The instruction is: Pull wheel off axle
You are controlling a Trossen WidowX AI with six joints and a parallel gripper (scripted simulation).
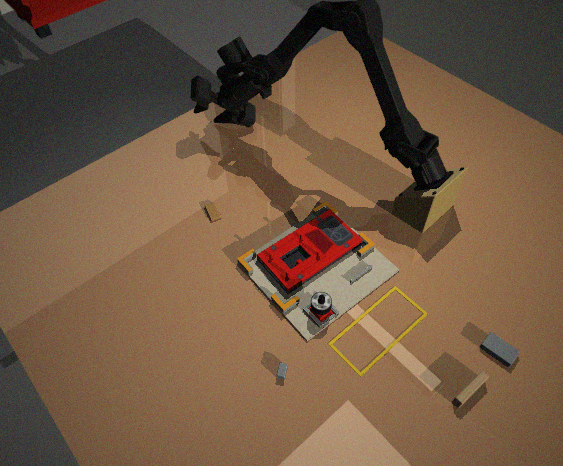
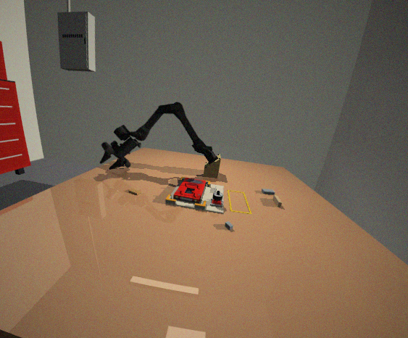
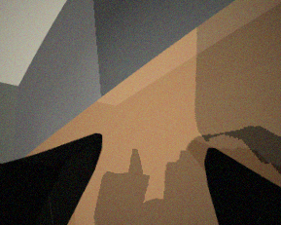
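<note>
Now: the wheel 220 mm ahead of my gripper tip, 580 mm to the left of it and 10 mm above it. Also, from my gripper tip: axle (220 mm ahead, 580 mm to the left, 10 mm above).
</note>
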